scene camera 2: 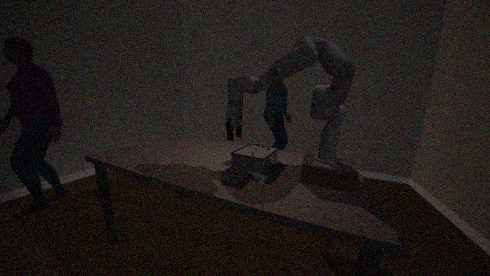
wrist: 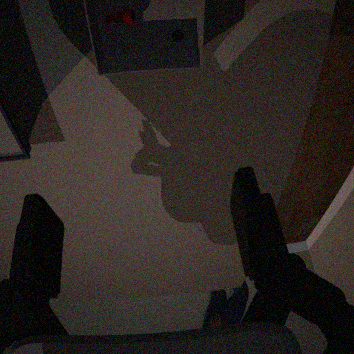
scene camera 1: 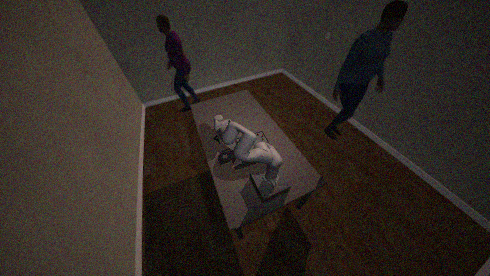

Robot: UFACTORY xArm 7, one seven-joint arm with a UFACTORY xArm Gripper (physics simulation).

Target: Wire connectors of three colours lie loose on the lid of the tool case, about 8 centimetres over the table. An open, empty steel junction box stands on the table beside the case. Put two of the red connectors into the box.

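Places are measured from the arm's base along level axes (x ahead, y left, z up), in millimetres.
Pixels of known places: gripper, fingertip midpoint: [scene camera 2: 234, 138] [wrist: 138, 198]; arm's base, link origin: [scene camera 2: 325, 159] [scene camera 1: 270, 177].
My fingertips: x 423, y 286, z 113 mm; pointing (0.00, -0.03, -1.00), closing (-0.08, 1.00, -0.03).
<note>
For each thing: its top centre in the pictures, then the offset to it from my fingertips. "*": a spot on its surface instead. Level surfaces: height alone.
- steel junction box, top centre: [wrist: 145, 23] [scene camera 2: 234, 170] [scene camera 1: 226, 152] dx -7, dy +3, dz -172 mm
- red connector, top centre: [wrist: 118, 20] dx -4, dy -23, dz -193 mm
- tool case, top centre: [scene camera 2: 255, 149] [scene camera 1: 252, 141] dx +5, dy -282, dz -124 mm
- case's dark-rimmed corner, surface spot: [wrist: 25, 154] * dx +100, dy -131, dz -124 mm
- table, surface height: dz -211 mm
My gripper [wrist: 138, 198] [scene camera 2: 234, 136] is open, its fingers wide apart with no connector between them. It hangs above the table, to the left of the tool case in the second scene view. The steel junction box [wrist: 150, 52] [scene camera 2: 236, 177] [scene camera 1: 226, 157] stands on the table beside the case; the wrist view shows part of it at the top. A red connector [wrist: 121, 18] lies inside the box. The tool case [scene camera 2: 251, 162] carries small connectors on its pale lid, among them a reddish one [scene camera 2: 253, 154]; other colours are too dark to tell. The arm hides much of the case in the first scene view.
The case's dark-rimmed corner [wrist: 25, 154] shows at the left edge of the wrist view. The table [scene camera 1: 240, 107] [scene camera 2: 345, 215] carries the arm's base and broad shadows. Two people [scene camera 1: 177, 55] [scene camera 1: 365, 60] are in the room near the table. The light is dim.
</note>
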